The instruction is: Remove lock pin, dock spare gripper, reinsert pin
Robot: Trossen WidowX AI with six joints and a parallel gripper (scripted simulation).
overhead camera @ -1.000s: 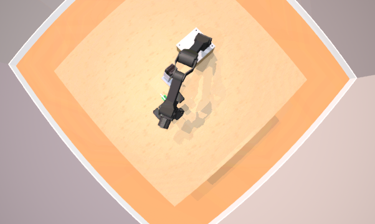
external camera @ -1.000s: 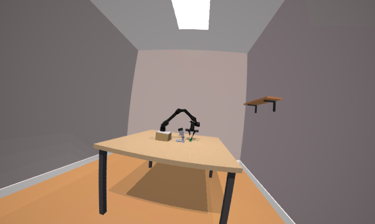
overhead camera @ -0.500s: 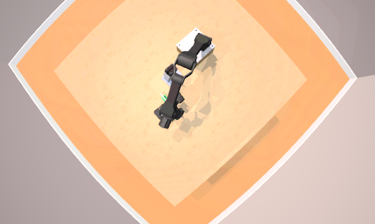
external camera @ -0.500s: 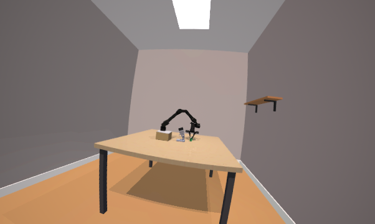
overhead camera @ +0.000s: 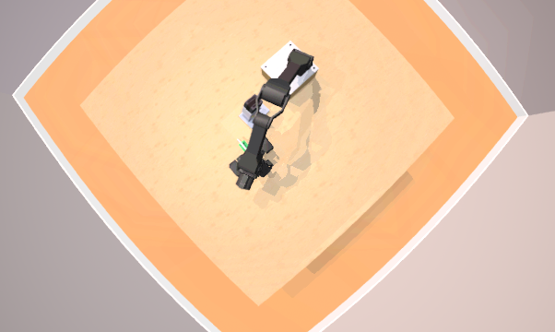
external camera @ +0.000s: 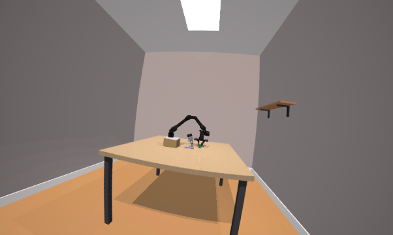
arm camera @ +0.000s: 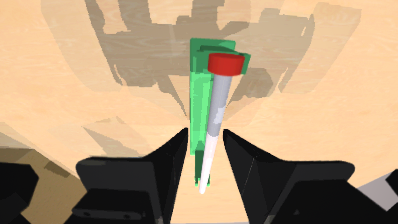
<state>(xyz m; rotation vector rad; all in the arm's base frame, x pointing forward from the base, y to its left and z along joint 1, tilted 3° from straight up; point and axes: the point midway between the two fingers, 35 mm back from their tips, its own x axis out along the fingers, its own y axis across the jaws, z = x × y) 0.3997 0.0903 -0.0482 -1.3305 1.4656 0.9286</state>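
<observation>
My gripper tip is 1 cm to the right of the green pin holder and 1 cm below it. The rest, counted from my gripper tip: spare gripper 13 cm behind, 10 cm to the right, 11 cm above; then socket 13 cm behind, 10 cm to the right, 4 cm above.
</observation>
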